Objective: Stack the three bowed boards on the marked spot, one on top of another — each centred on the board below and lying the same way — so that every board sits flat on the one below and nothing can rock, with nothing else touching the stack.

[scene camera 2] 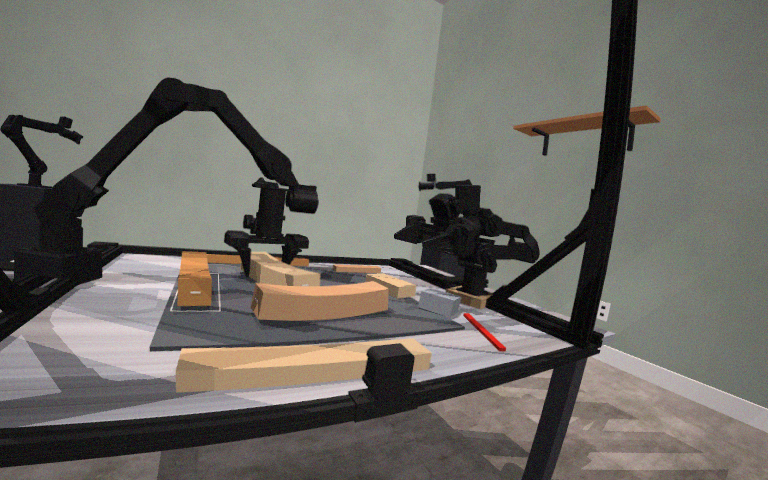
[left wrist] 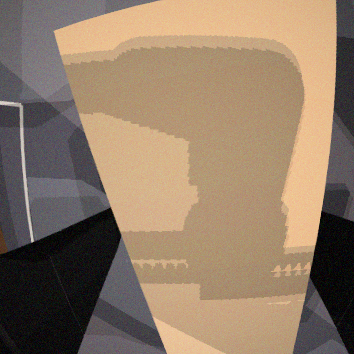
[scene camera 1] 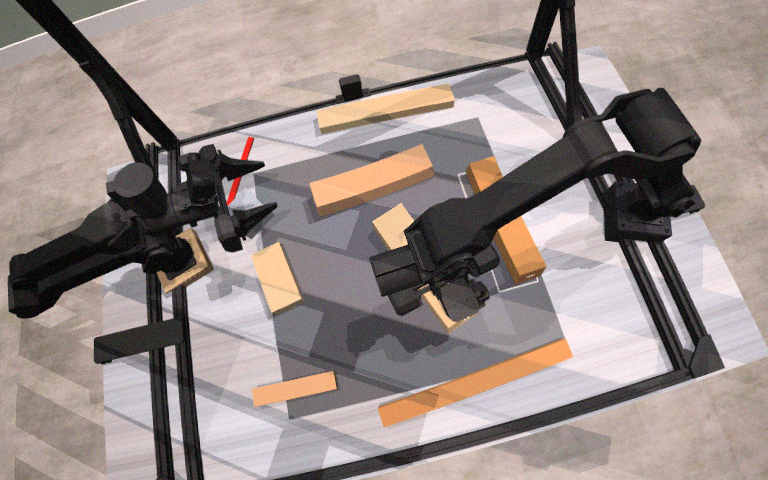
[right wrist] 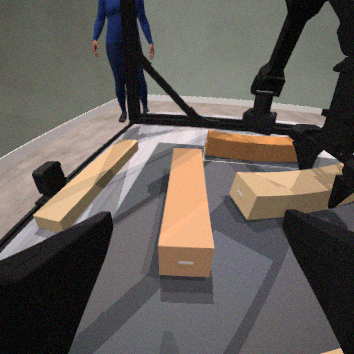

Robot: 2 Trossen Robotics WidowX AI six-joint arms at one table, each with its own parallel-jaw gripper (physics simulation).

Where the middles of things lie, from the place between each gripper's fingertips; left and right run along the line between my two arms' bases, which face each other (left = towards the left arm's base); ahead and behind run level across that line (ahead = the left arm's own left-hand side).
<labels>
I see my right gripper 1 cm past the grey block [scene camera 2: 443,303], 9 cm to the left of it and 12 cm above it. From my right hand the other things lie so: pale board [scene camera 1: 389,227] (14 cm ahead, 25 cm to the left, 12 cm below); then long orange plank [scene camera 1: 485,379] (34 cm ahead, 31 cm to the left, 13 cm below).
I see my left gripper 3 cm past the pale board, 2 cm to the left of it and 2 cm below it. Round my left hand: long orange plank: 17 cm ahead, 4 cm to the left; grey block: 36 cm to the right, 18 cm behind, 1 cm above.
</labels>
